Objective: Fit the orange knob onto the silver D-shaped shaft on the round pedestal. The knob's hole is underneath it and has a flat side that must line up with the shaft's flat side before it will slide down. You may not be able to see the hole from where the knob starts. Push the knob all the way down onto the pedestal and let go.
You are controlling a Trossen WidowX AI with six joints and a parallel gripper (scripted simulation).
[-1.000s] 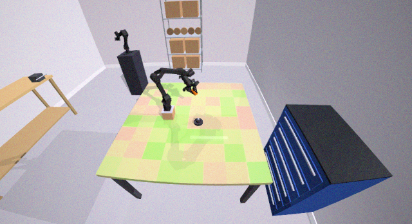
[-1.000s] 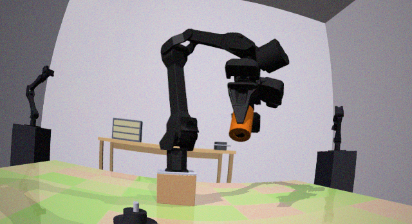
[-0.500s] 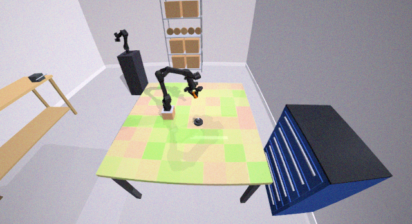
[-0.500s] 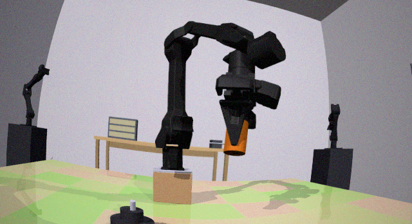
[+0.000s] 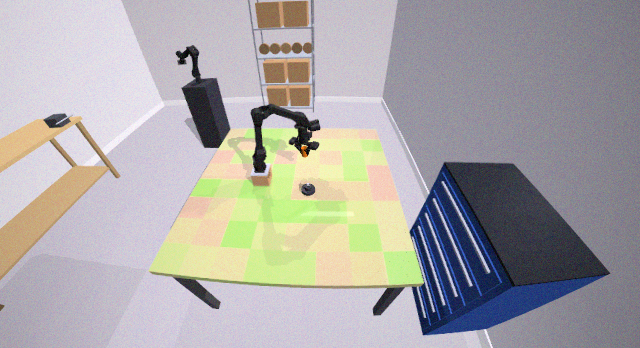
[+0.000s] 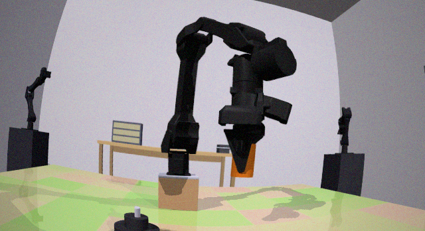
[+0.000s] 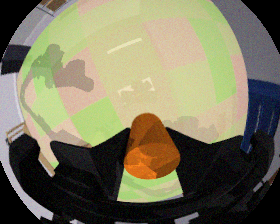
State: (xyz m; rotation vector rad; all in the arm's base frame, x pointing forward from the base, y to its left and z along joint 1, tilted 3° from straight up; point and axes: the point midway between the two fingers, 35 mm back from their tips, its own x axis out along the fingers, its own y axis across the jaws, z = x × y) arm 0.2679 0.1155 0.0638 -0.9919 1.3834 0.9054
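My gripper tip is 180 mm to the left of the round black pedestal, 110 mm above it and 40 mm short of it. The rest, counted from my gripper tip: orange knob: 30 mm above.
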